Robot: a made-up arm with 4 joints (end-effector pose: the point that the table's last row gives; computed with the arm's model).
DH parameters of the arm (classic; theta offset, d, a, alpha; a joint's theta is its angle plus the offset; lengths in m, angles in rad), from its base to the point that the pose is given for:
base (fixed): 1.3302 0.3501 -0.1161 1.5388
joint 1: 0 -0.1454 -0.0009 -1.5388
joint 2: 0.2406 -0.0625 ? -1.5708
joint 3: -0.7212 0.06 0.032 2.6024
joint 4: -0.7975 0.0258 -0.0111 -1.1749
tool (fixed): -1.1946 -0.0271 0 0
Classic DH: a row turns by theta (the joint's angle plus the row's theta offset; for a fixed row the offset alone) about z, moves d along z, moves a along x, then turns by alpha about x.
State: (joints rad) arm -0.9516 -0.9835 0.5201 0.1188
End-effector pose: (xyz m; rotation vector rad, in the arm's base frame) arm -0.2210 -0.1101 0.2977 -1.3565 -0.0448 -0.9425
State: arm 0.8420 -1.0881 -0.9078 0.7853
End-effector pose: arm -0.1927 -0.0313 0.3287 1.9529 -1.0790 -1.0831
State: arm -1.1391 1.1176 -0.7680 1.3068
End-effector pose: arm -0.1786 -0.1182 0.3648 1.1801 0.8742 0.3033
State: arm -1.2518 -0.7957 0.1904 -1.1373
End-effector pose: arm -0.2379 -0.0919 0.3285 -2.1754 0.2668 -1.5859
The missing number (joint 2, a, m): -0.027
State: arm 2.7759 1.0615 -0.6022 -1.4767
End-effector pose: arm -0.1195 -0.0078 0.3553 1.5417 -1.1035 0.1387
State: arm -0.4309 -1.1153 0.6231 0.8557
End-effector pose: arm -0.1946 -0.0821 0.2683 -0.4239 -0.2609 -0.6742
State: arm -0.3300 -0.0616 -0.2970 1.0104
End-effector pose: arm -0.2057 -0.0916 0.3023 0.8348 -0.3180 0.2935
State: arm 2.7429 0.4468 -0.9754 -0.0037
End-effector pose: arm -0.1702 -0.0092 0.3773 -2.3530 0.9623 -0.7411
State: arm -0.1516 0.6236 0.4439 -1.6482
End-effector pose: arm -0.2122 -0.1269 0.3275 -1.9649 -0.1451 -0.3242
